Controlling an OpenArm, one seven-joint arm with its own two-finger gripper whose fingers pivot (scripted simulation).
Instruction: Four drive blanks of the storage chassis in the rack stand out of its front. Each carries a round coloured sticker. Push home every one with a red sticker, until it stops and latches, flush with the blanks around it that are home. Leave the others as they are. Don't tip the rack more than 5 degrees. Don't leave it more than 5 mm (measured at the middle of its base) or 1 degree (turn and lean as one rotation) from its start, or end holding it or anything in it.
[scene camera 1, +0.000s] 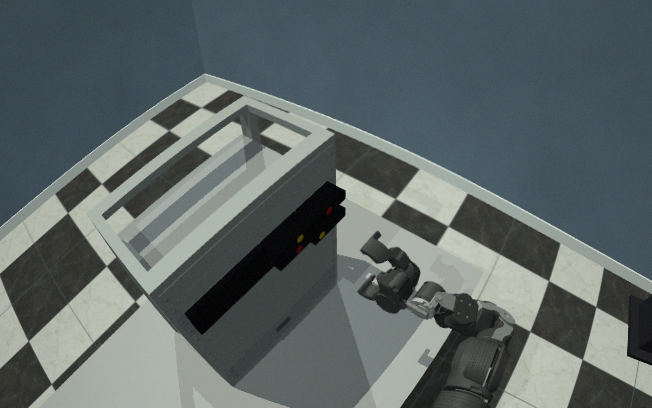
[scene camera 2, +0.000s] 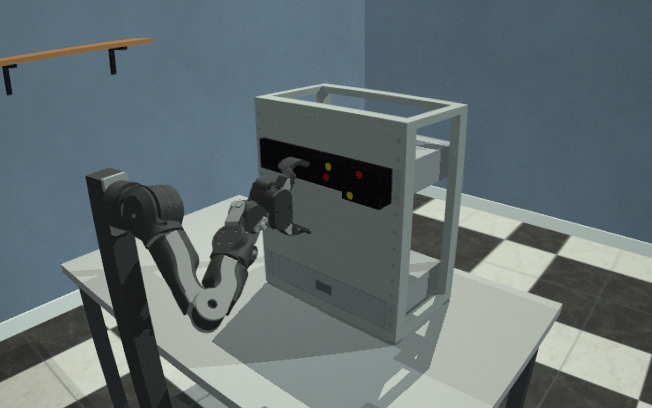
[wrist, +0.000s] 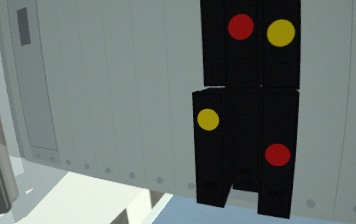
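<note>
You can see my gripper (scene camera 1: 366, 263), and there's my gripper (scene camera 2: 302, 195) again from the other view.
</note>
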